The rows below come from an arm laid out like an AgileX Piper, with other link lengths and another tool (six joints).
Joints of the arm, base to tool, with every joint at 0 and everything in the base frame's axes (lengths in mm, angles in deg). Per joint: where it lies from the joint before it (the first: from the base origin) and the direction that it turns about. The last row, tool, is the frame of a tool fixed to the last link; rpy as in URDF.
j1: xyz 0 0 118.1 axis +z
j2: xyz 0 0 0 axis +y
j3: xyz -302.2 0 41.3 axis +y
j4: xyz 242.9 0 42.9 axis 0.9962 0 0.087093
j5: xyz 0 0 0 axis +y
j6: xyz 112.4 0 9.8 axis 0.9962 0 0.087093
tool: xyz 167.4 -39 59.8 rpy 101.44 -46.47 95.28
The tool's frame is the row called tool.
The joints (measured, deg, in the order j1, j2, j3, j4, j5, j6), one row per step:
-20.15, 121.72, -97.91, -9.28, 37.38, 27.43
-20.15, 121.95, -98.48, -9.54, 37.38, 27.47
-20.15, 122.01, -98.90, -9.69, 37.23, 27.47
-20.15, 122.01, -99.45, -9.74, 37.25, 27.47
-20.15, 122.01, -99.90, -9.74, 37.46, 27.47
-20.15, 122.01, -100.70, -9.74, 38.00, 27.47
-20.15, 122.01, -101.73, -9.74, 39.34, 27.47
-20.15, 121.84, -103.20, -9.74, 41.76, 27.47
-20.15, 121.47, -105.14, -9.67, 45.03, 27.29
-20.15, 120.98, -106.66, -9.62, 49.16, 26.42
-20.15, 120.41, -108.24, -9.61, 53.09, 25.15
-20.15, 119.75, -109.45, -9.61, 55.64, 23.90
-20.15, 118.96, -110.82, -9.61, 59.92, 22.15
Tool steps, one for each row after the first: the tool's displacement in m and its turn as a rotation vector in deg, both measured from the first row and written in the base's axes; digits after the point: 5 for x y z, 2 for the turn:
0.00224, -0.00154, 0.00204, -0.33, -0.25, 0.05
0.00457, -0.00269, 0.00515, -0.63, -0.68, 0.12
0.00686, -0.00367, 0.00924, -0.86, -1.16, 0.13
0.00798, -0.00424, 0.01193, -0.95, -1.38, 0.10
0.00930, -0.00513, 0.01622, -1.07, -1.62, 0.01
0.00847, -0.00582, 0.01971, -1.03, -1.33, -0.21
0.00525, -0.00640, 0.02501, -0.88, -0.59, -0.60
0.00059, -0.00665, 0.03340, -0.71, 0.35, -1.00
-0.00886, -0.00526, 0.03788, -0.49, 2.57, -0.95
-0.01737, -0.00382, 0.04463, -0.55, 4.59, -0.51
-0.02210, -0.00287, 0.05356, -0.92, 5.58, 0.13
-0.03317, -0.00012, 0.06044, -0.99, 8.04, 0.96

